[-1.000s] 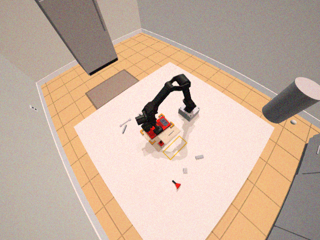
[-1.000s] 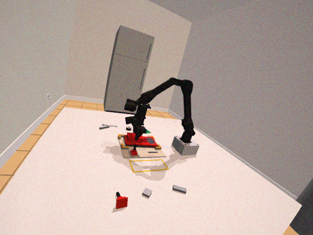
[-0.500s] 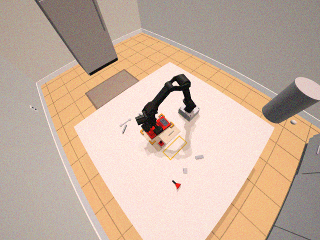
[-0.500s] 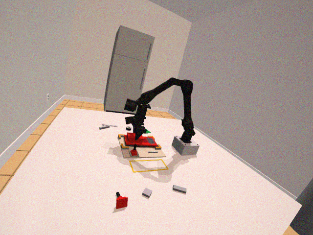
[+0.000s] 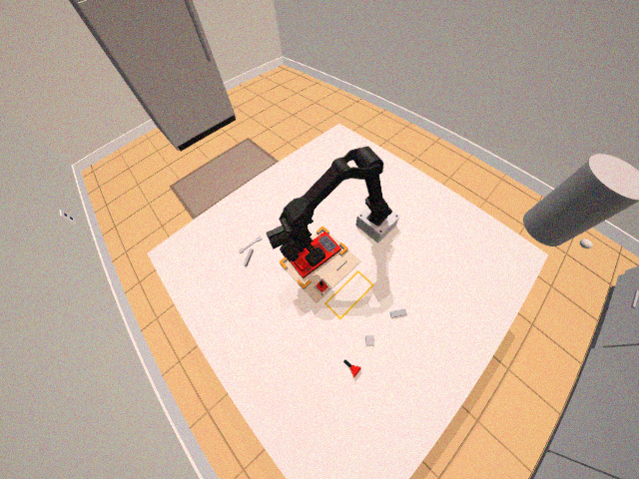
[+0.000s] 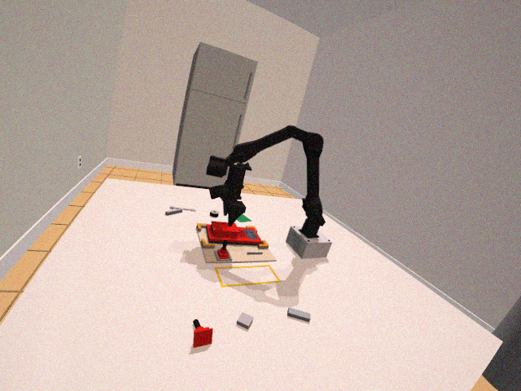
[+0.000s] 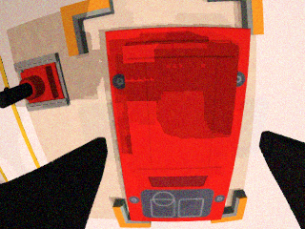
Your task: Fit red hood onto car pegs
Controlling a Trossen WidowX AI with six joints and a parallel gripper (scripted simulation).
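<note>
Right now the red hood is 30 mm below my gripper tip. Round my gripper tip: wrench 250 mm to the right, 110 mm ahead, 70 mm below; green card 180 mm to the right, 150 mm behind, 70 mm below; black ring 190 mm to the right, 60 mm below, 30 mm behind.
</note>
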